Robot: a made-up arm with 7 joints.
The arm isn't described. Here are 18 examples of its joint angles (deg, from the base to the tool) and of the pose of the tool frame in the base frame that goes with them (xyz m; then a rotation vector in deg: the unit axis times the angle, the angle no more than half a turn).
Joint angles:
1: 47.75 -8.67 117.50 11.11 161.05 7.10 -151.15
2: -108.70 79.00 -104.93 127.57 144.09 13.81 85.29
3: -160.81 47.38 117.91 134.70 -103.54 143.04 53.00
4: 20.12 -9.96 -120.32 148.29 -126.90 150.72 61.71
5: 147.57 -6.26 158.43 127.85 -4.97 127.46 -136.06
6: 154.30 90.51 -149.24 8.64 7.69 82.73 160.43
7: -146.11 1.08 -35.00 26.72 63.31 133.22 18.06
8: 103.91 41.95 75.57 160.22 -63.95 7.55 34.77
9: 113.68 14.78 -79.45 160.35 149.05 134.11 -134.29
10: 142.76 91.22 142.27 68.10 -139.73 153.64 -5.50
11: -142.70 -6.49 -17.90 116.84 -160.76 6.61 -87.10
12: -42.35 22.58 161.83 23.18 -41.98 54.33 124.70
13: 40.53 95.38 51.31 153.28 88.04 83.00 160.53
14: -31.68 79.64 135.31 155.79 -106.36 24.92 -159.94
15: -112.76 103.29 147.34 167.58 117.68 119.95 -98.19
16: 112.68 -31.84 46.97 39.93 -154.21 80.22 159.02
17: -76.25 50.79 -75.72 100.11 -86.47 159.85 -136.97
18: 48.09 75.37 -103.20 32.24 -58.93 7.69 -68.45
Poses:
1: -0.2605 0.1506 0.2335 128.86 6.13 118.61
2: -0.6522 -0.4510 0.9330 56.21 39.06 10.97
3: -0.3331 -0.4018 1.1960 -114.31 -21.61 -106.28
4: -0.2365 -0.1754 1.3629 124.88 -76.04 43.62
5: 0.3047 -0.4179 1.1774 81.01 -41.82 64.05
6: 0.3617 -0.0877 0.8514 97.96 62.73 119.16
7: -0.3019 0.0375 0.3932 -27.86 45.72 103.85
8: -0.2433 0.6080 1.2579 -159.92 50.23 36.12
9: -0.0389 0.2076 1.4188 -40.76 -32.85 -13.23
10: -0.4097 -0.1820 1.1356 -86.10 -9.86 -93.66
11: -0.4668 -0.0772 1.3182 72.65 57.75 -23.68
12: -0.1902 0.4700 0.4791 49.31 -97.14 28.47
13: 0.4511 0.6611 0.5352 -61.23 72.95 -29.75
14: 0.7751 -0.2490 0.9225 -13.08 -26.50 158.99
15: -0.3476 -0.6792 0.5469 34.97 3.29 -57.98
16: -0.5056 0.2623 0.7783 -113.23 50.23 28.97
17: -0.4580 -0.4114 0.9186 48.33 -14.91 -144.82
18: 0.1456 -0.5411 0.7757 26.37 35.30 59.21
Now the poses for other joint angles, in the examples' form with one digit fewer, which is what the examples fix.
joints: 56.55 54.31 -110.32 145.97 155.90 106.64 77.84
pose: 0.479 0.395 1.166 55.7 -48.7 -57.7
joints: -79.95 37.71 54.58 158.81 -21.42 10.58 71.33
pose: 0.194 -0.572 1.242 19.6 121.1 48.3
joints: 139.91 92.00 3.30 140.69 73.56 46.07 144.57
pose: -0.588 0.454 0.305 -44.2 -40.6 -14.7
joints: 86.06 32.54 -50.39 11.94 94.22 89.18 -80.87
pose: 0.175 -0.037 0.243 81.4 -43.9 -25.6
